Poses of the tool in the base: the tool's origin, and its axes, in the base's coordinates. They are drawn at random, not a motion.
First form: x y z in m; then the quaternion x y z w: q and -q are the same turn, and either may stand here.
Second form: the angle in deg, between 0 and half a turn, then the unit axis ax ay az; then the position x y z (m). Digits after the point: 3 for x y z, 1 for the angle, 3 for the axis.
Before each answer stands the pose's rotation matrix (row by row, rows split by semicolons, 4 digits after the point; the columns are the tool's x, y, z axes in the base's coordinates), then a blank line. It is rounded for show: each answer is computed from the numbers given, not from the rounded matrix.
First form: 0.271, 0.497, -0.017, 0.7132, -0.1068, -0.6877, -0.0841
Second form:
0.0314 -0.2680 -0.9629; -0.0367 -0.9630 0.2668; -0.9988 0.0269 -0.0401

170.4, -0.716, 0.107, 0.690, 0.271, 0.497, -0.017
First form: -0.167, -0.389, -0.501, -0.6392, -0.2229, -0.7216, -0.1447
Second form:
-0.1409 0.0761 0.9871; 0.4938 -0.8587 0.1367; 0.8581 0.5067 0.0834

163.4, 0.646, 0.225, 0.729, -0.167, -0.389, -0.501
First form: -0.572, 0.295, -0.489, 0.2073, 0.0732, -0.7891, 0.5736
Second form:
-0.2560 0.9356 -0.2432; -0.8749 -0.3313 -0.3533; -0.4111 0.1223 0.9033

110.0, 0.253, 0.089, -0.963, -0.572, 0.295, -0.489
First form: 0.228, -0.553, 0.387, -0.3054, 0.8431, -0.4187, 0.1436
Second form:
-0.7722 -0.3947 0.4979; -0.6352 0.4629 -0.6183; 0.0136 -0.7937 -0.6081

163.5, -0.309, 0.852, -0.423, 0.228, -0.553, 0.387
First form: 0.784, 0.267, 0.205, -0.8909, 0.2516, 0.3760, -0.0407
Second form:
0.5907 -0.4177 -0.6904; -0.4789 -0.8701 0.1167; -0.6495 0.2617 -0.7139

175.3, 0.892, -0.252, -0.376, 0.784, 0.267, 0.205
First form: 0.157, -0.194, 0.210, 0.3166, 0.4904, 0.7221, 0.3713
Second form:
-0.5238 -0.2257 0.8214; 0.8467 -0.2433 0.4731; 0.0931 0.9433 0.3186

136.4, 0.341, 0.528, 0.778, 0.157, -0.194, 0.210
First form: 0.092, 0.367, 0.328, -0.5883, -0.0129, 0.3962, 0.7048
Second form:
0.6857 -0.5433 -0.4844; 0.5737 -0.0062 0.8191; -0.4480 -0.8395 0.3075

90.4, -0.829, -0.018, 0.559, 0.092, 0.367, 0.328
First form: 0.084, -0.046, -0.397, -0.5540, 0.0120, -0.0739, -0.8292
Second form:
0.9888 -0.1358 0.0620; 0.1092 0.3753 -0.9204; 0.1018 0.9169 0.3859

68.0, 0.991, -0.021, 0.132, 0.084, -0.046, -0.397
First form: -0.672, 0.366, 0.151, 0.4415, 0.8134, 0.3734, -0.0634
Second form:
-0.6021 0.7656 0.2266; 0.6709 0.3313 0.6634; 0.4329 0.5515 -0.7131

172.7, -0.442, -0.815, -0.374, -0.672, 0.366, 0.151
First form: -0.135, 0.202, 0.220, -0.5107, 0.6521, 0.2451, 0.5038
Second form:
0.0293 -0.9131 0.4067; -0.4191 0.3582 0.8343; -0.9075 -0.1949 -0.3722

119.5, -0.591, 0.755, 0.284, -0.135, 0.202, 0.220
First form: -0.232, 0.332, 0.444, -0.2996, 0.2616, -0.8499, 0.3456
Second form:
-0.5816 0.4307 0.6901; -0.7442 -0.6242 -0.2376; 0.3285 -0.6518 0.6836

139.6, -0.319, 0.279, -0.906, -0.232, 0.332, 0.444
